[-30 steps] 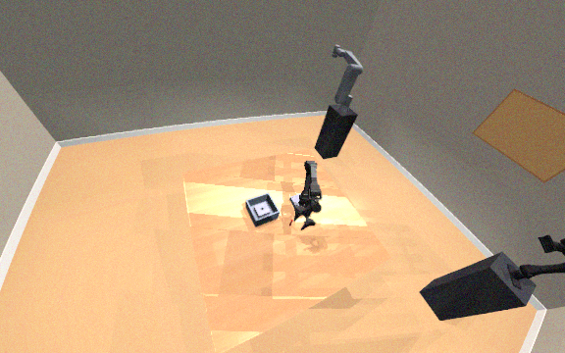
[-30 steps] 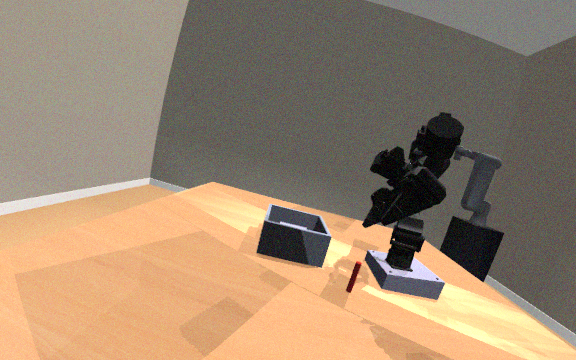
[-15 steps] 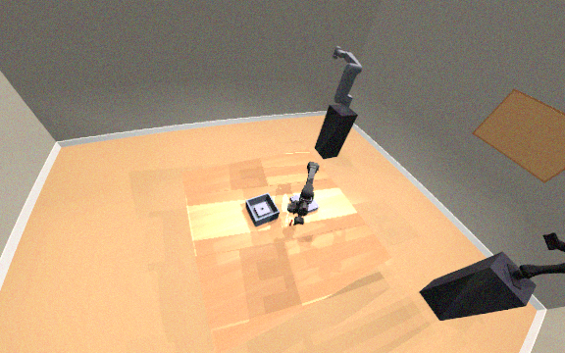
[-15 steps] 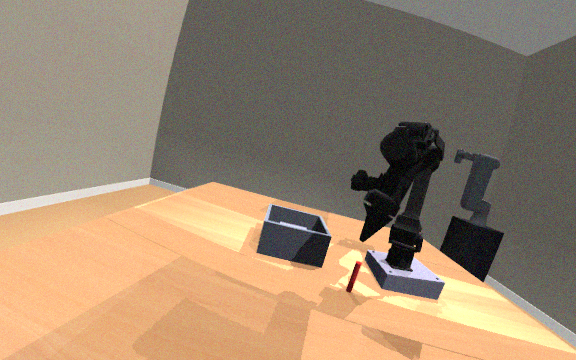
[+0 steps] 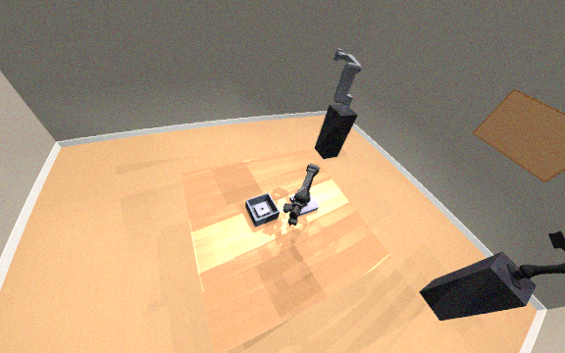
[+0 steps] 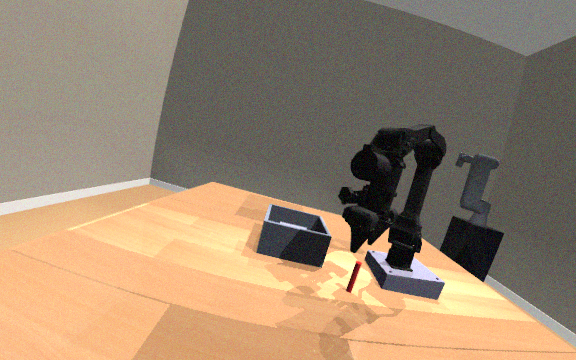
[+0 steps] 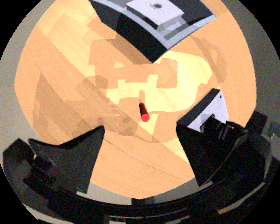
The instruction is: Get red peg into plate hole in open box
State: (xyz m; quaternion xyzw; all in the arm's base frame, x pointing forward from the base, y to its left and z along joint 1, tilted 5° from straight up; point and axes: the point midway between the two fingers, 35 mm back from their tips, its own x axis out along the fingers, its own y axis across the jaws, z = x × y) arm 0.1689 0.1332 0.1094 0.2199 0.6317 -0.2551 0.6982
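Right now the red peg is 80 mm below my gripper tip, 10 mm to the right of it and 10 mm behind it. Round my gripper tip: grey holed plate 180 mm to the right, 160 mm ahead, 70 mm below; dark box 180 mm to the right, 160 mm ahead, 90 mm below.
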